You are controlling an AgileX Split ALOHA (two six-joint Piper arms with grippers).
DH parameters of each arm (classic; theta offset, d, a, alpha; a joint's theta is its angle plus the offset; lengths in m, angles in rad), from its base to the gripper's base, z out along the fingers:
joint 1: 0 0.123 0 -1.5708
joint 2: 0.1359 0 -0.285 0
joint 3: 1.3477 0 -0.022 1.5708
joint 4: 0 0.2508 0 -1.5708
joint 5: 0 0 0.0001 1.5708
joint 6: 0 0.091 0 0
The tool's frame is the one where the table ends.
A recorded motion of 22 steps. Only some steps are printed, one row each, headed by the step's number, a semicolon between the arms.
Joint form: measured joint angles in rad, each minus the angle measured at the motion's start. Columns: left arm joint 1, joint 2, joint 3, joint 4, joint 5, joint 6; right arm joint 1, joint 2, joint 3, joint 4, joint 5, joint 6.
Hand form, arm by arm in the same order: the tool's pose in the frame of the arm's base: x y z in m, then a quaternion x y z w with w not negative. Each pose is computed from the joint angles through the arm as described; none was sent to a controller.
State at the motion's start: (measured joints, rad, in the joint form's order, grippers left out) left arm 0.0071 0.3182 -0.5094 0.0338 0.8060 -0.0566; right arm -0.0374 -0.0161 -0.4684 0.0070 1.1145 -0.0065
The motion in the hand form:
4: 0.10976 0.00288 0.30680 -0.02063 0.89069 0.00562 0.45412; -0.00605 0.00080 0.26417 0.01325 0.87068 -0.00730 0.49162
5: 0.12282 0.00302 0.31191 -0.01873 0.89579 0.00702 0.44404; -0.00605 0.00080 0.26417 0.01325 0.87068 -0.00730 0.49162
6: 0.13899 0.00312 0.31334 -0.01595 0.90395 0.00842 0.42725; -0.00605 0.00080 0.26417 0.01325 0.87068 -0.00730 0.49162
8: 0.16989 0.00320 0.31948 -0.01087 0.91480 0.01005 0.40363; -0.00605 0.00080 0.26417 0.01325 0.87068 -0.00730 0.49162
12: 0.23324 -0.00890 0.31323 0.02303 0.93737 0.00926 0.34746; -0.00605 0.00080 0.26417 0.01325 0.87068 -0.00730 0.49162
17: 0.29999 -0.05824 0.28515 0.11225 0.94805 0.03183 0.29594; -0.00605 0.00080 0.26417 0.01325 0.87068 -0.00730 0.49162
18: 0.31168 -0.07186 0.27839 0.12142 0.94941 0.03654 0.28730; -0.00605 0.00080 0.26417 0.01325 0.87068 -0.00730 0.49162
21: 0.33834 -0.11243 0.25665 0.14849 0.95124 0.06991 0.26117; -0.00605 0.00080 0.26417 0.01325 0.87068 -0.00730 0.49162
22: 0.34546 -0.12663 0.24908 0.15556 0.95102 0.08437 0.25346; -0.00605 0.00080 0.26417 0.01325 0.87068 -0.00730 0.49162
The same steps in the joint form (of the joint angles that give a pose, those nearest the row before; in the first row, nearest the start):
4: 0.0001 0.2816 -0.0998 0.0008 -0.0810 0.0033; 0.0000 0.0000 0.0000 0.0000 0.0000 0.0000
5: 0.0000 0.3478 -0.1385 0.0019 -0.0859 0.0067; 0.0000 0.0000 0.0000 0.0000 0.0000 0.0000
6: 0.0001 0.4269 -0.1738 0.0019 -0.0924 0.0125; 0.0000 0.0000 0.0000 0.0000 0.0000 0.0000
8: 0.0000 0.5684 -0.2608 -0.0001 -0.0952 0.0241; 0.0000 0.0000 0.0000 0.0000 0.0000 0.0000
12: -0.0590 0.8428 -0.4170 0.0198 -0.0912 0.0264; 0.0000 0.0000 0.0000 0.0000 0.0000 0.0000
17: -0.2355 1.1440 -0.5871 0.1561 -0.0982 -0.0434; 0.0000 0.0000 0.0000 0.0000 0.0000 0.0000
18: -0.2755 1.2039 -0.6270 0.1921 -0.0921 -0.0861; 0.0000 0.0000 0.0000 0.0000 0.0000 0.0000
21: -0.3906 1.3678 -0.7421 0.3286 -0.0426 -0.2218; 0.0000 0.0000 0.0000 0.0000 0.0000 0.0000
22: -0.4284 1.4213 -0.7829 0.3756 -0.0175 -0.2690; 0.0000 0.0000 0.0000 0.0000 0.0000 0.0000

